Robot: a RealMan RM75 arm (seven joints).
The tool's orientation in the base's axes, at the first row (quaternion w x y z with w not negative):
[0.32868, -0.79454, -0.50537, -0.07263]
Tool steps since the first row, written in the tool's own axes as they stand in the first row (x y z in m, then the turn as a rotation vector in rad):
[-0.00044, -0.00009, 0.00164, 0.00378, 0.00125, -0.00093]
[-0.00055, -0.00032, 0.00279, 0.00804, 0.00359, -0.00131]
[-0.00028, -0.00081, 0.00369, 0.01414, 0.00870, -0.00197]
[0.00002, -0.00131, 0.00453, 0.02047, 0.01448, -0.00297]
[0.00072, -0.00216, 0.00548, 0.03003, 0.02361, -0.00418]
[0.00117, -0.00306, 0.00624, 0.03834, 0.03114, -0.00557]
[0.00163, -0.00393, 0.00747, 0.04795, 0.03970, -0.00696]
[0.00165, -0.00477, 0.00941, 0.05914, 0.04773, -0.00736]
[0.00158, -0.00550, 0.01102, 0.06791, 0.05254, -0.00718]
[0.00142, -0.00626, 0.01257, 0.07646, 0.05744, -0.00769]
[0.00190, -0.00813, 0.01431, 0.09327, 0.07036, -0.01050]
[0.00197, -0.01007, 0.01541, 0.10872, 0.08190, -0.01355]
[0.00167, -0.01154, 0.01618, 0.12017, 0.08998, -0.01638]
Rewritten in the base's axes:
[-0.00064, 0.00067, -0.00142, 0.00307, 0.00196, 0.00185]
[-0.00114, 0.00133, -0.00226, 0.00719, 0.00431, 0.00300]
[-0.00162, 0.00221, -0.00262, 0.01460, 0.00713, 0.00395]
[-0.00209, 0.00307, -0.00291, 0.02276, 0.00974, 0.00496]
[-0.00268, 0.00440, -0.00295, 0.03537, 0.01374, 0.00608]
[-0.00340, 0.00544, -0.00293, 0.04605, 0.01714, 0.00749]
[-0.00418, 0.00675, -0.00328, 0.05824, 0.02123, 0.00903]
[-0.00531, 0.00815, -0.00440, 0.07051, 0.02725, 0.01074]
[-0.00631, 0.00926, -0.00535, 0.07876, 0.03267, 0.01237]
[-0.00737, 0.01027, -0.00628, 0.08714, 0.03748, 0.01439]
[-0.00911, 0.01218, -0.00657, 0.10678, 0.04498, 0.01829]
[-0.01097, 0.01342, -0.00652, 0.12466, 0.05168, 0.02238]
[-0.01253, 0.01405, -0.00659, 0.13763, 0.05643, 0.02607]

